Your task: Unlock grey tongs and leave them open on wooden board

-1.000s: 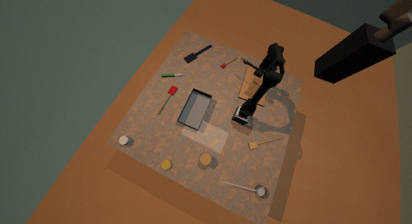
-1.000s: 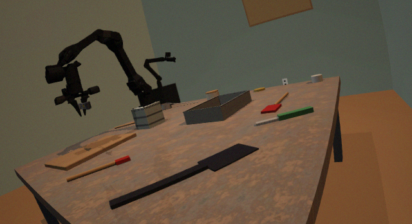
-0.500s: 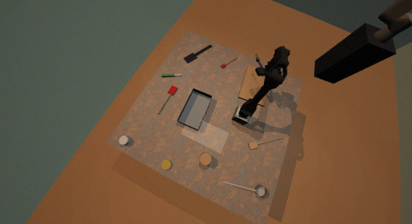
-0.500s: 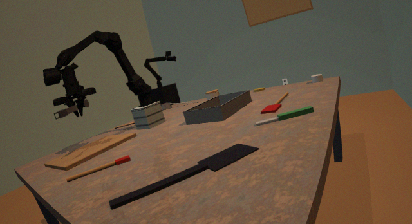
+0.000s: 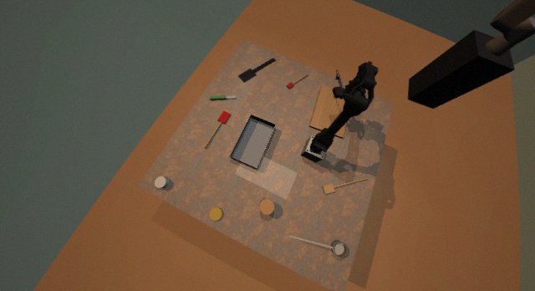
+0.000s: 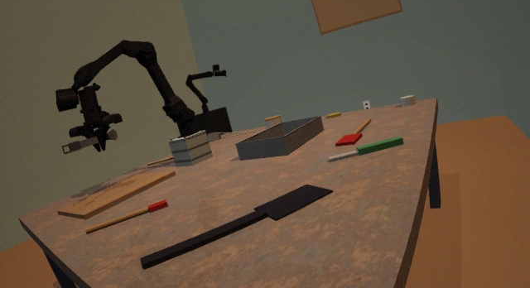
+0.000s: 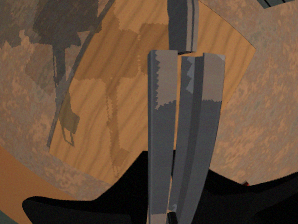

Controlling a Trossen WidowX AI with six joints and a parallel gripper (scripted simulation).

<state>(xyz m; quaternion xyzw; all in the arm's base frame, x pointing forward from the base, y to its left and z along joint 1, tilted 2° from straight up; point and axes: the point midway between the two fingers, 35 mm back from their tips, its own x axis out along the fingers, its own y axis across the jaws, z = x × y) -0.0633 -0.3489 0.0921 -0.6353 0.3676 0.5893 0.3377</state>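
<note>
Now: the wooden board 15 cm below my gripper tip. The rest, counted from my gripper tip: grey roasting tin 43 cm ahead, 42 cm to the left, 13 cm below; black spatula 63 cm ahead, 12 cm to the right, 15 cm below; small red spatula 31 cm ahead, 12 cm to the right, 15 cm below.
</note>
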